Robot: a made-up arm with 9 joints.
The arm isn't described. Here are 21 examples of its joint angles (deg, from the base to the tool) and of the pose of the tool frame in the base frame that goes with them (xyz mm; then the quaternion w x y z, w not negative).
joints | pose
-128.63 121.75 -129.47 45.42 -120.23 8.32 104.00 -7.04 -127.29 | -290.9 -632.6 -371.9 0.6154 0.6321 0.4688 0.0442
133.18 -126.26 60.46 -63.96 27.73 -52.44 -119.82 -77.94 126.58 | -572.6 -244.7 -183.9 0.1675 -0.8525 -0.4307 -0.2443
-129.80 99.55 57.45 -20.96 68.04 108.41 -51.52 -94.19 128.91 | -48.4 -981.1 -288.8 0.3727 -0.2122 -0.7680 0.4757
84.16 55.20 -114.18 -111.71 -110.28 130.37 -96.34 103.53 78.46 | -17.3 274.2 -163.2 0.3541 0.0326 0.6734 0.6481
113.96 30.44 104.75 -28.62 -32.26 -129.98 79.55 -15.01 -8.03 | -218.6 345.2 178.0 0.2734 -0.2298 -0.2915 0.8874
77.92 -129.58 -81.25 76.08 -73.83 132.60 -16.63 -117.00 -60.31 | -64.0 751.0 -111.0 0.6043 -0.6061 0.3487 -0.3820
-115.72 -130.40 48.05 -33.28 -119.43 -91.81 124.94 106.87 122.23 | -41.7 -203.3 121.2 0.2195 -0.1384 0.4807 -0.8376
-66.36 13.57 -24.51 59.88 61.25 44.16 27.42 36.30 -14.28 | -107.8 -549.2 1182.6 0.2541 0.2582 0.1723 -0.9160
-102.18 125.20 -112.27 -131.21 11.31 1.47 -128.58 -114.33 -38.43 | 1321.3 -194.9 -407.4 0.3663 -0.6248 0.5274 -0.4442
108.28 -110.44 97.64 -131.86 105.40 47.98 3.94 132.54 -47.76 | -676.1 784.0 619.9 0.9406 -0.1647 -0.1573 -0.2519
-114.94 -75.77 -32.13 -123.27 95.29 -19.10 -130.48 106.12 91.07 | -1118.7 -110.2 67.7 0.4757 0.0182 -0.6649 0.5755
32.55 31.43 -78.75 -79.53 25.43 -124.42 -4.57 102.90 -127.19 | -527.7 -792.8 429.0 0.1238 0.1302 -0.8019 0.5698
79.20 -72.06 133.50 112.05 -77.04 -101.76 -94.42 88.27 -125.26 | -651.8 453.1 112.6 0.2691 -0.2161 0.9266 0.1494
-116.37 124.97 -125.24 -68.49 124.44 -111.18 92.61 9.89 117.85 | 118.1 -14.2 300.5 0.6425 -0.4762 -0.5717 0.1831
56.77 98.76 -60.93 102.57 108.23 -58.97 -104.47 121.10 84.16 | -211.5 1367.9 386.1 0.3122 0.0070 0.7726 0.5528
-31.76 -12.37 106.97 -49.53 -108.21 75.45 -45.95 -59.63 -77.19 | -119.5 338.8 482.8 0.5829 -0.8066 -0.0705 -0.0689
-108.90 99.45 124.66 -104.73 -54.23 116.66 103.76 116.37 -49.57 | 698.5 -367.6 -28.9 0.5806 -0.7601 0.2718 -0.1063
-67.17 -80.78 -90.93 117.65 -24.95 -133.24 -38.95 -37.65 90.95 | -1077.2 268.4 -190.3 0.2678 0.8831 -0.3075 -0.2320
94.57 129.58 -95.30 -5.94 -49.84 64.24 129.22 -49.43 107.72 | -279.4 -91.2 -178.3 0.1869 0.9158 0.2388 0.2635
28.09 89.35 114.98 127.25 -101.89 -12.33 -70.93 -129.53 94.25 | 910.3 -151.2 314.3 0.1847 0.3839 0.2412 -0.8719
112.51 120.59 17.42 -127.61 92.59 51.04 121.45 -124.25 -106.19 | 317.6 1537.2 106.6 0.5796 -0.7500 0.1848 0.2598
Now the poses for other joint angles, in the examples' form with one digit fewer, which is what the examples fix.
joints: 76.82 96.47 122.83 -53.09 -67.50 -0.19 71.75 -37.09 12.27
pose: -330 1214 -104 0.069 -0.566 0.623 0.536
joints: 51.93 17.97 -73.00 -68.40 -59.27 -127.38 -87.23 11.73 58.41
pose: -347 779 662 0.823 -0.527 -0.027 -0.210
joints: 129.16 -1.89 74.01 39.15 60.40 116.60 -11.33 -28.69 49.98
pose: 241 29 -93 0.782 0.222 0.495 0.308
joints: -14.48 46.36 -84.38 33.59 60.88 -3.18 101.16 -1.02 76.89
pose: 371 -144 1274 0.441 0.332 0.389 0.738
